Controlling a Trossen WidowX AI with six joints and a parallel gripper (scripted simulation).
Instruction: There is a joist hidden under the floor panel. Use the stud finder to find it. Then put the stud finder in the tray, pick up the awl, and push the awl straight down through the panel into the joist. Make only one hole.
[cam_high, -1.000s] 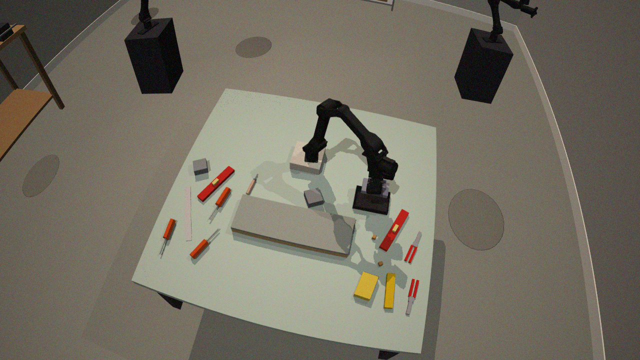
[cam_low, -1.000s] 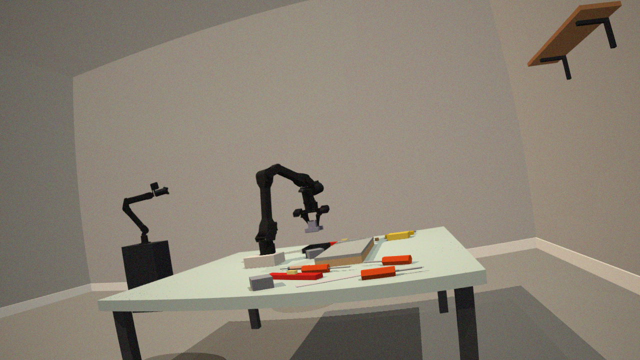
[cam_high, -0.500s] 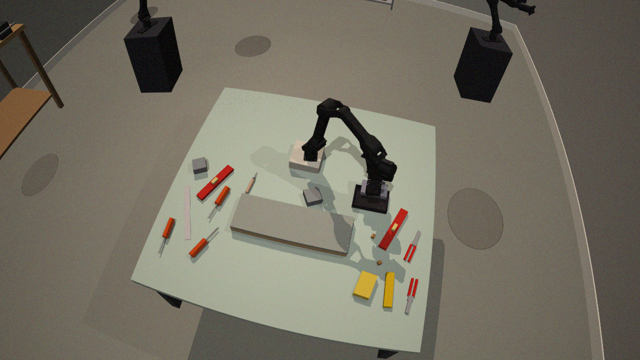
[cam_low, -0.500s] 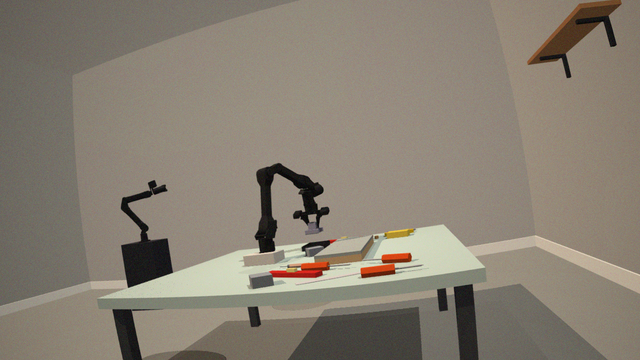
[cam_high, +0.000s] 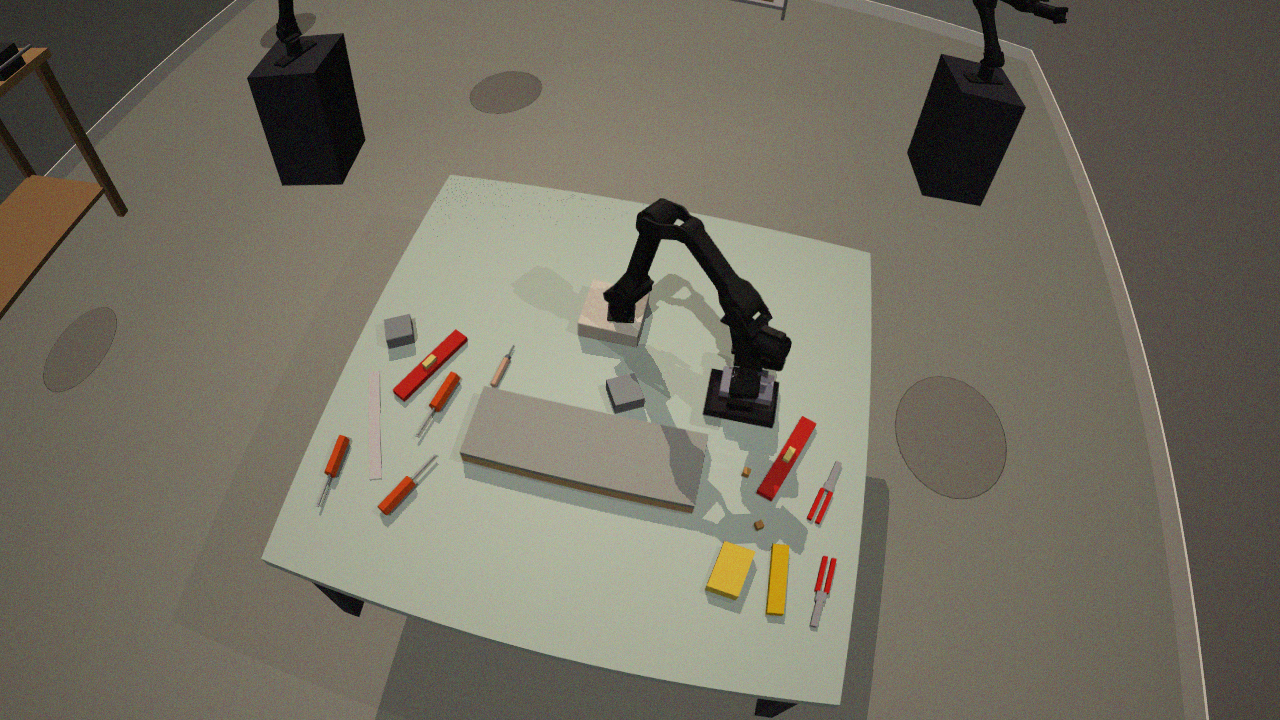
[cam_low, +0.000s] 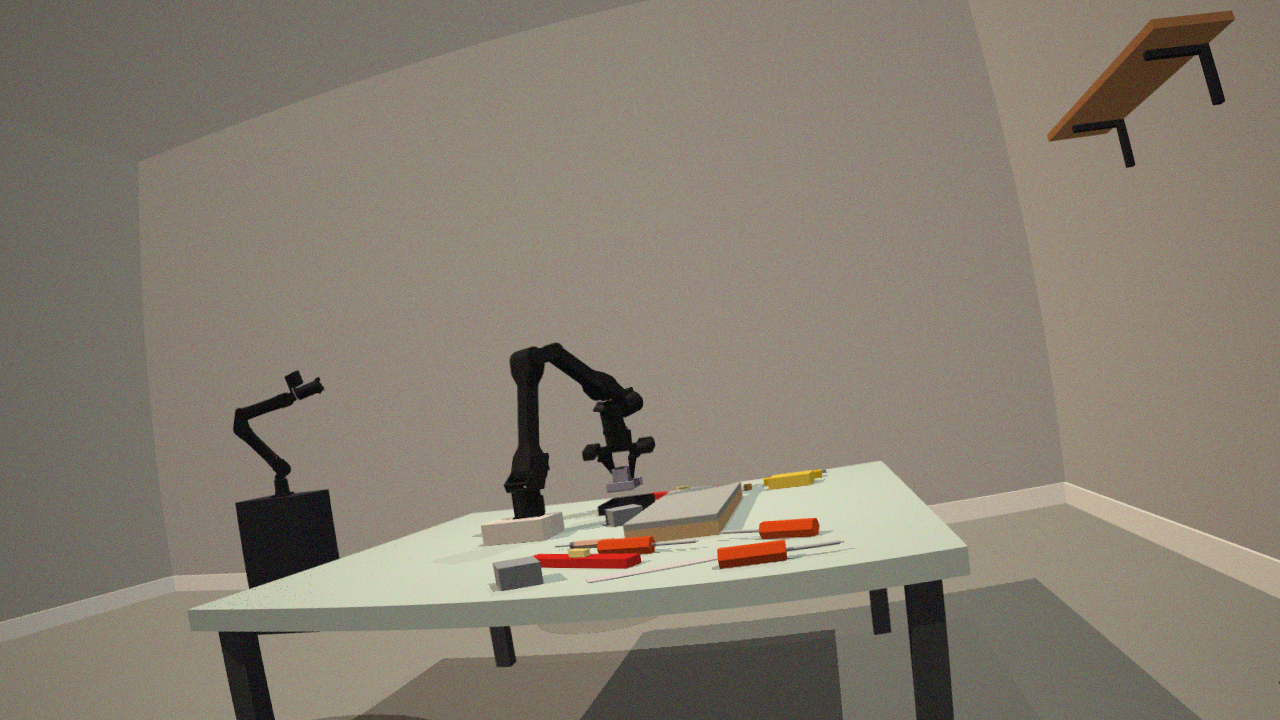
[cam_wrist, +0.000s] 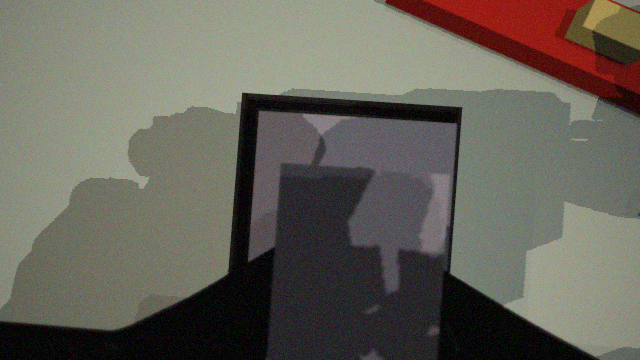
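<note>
Right now my gripper tip is 7 cm above the dark tray and 1 cm to the left of it. Also, from my gripper tip: grey stud finder 2 cm to the right, 2 cm above; white strip 87 cm to the right, 14 cm ahead, 8 cm below; awl 57 cm to the right, 7 cm below, 6 cm behind.
</note>
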